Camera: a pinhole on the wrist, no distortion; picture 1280 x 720 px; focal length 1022.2 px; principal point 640.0 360.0 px. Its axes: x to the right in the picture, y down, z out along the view. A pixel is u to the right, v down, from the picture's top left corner.
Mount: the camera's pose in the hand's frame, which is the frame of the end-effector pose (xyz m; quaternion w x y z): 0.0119 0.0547 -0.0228 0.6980 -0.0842 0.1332 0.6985
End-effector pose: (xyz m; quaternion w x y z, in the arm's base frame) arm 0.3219 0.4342 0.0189 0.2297 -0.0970 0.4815 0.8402
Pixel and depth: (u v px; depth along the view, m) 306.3 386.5 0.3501
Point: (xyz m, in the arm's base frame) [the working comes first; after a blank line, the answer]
In the camera's frame: -0.1143 0.0091 0.3501

0.2924 0.7147 0.2267
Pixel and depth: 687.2 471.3 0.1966
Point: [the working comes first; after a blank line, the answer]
In the camera's frame: 0.0091 0.0214 0.1966

0.2689 0.5212 0.1959
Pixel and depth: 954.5 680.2 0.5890
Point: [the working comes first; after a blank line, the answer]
In the camera's frame: 0.1812 0.1845 0.5890

0.2724 0.6415 0.6383
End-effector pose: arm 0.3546 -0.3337 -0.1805 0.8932 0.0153 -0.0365 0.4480
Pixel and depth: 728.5 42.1 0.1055
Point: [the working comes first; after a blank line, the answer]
In the camera's frame: 0.0091 -0.0328 0.1055

0.3055 -0.2398 -0.1047
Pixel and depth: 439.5 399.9 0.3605
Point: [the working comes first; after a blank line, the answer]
In the camera's frame: -0.0707 0.0141 0.3605

0.2732 -0.2776 0.1620
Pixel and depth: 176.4 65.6 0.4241
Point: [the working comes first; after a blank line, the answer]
In the camera's frame: -0.1923 -0.1221 0.4241

0.4315 -0.2283 0.2614
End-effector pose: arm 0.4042 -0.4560 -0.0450 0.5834 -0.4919 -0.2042 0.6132
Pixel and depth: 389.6 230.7 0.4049
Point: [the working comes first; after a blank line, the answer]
In the camera's frame: -0.0992 -0.0512 0.4049

0.0498 -0.2657 0.0215
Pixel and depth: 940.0 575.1 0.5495
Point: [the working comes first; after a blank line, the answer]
In the camera's frame: 0.1613 0.1156 0.5495

-0.1863 -0.4586 -0.1322
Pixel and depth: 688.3 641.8 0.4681
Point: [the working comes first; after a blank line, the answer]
In the camera's frame: 0.0221 0.1290 0.4681

-0.0795 -0.4485 -0.0111
